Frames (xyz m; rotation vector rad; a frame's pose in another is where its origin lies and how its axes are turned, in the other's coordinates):
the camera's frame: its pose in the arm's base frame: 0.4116 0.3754 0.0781 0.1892 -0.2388 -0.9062
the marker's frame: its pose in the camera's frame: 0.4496 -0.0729 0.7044 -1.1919 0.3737 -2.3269
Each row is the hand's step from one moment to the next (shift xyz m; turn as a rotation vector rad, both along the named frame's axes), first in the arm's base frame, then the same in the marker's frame.
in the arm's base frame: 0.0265 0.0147 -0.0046 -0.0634 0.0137 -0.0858
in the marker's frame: -0.0254 -0.0164 -0.0051 0.0188 0.0634 -0.0848
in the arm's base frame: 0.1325 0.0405 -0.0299 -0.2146 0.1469 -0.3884
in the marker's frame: -0.1309 -0.0539 -0.0071 0.0226 0.2023 -0.4208
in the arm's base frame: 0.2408 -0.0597 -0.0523 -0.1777 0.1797 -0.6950
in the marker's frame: -0.2403 -0.0032 0.0809 -0.1462 0.3548 -0.6322
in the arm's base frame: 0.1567 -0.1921 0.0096 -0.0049 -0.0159 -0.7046
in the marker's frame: -0.1407 0.0814 0.1874 -0.3100 0.4452 -0.4499
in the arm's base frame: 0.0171 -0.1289 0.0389 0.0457 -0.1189 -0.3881
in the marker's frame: -0.0011 0.0634 0.1200 -0.2167 0.3088 -0.1566
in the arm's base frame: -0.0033 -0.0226 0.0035 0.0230 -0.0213 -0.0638
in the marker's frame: 0.0040 0.0152 0.0170 -0.0495 0.0470 -0.0198
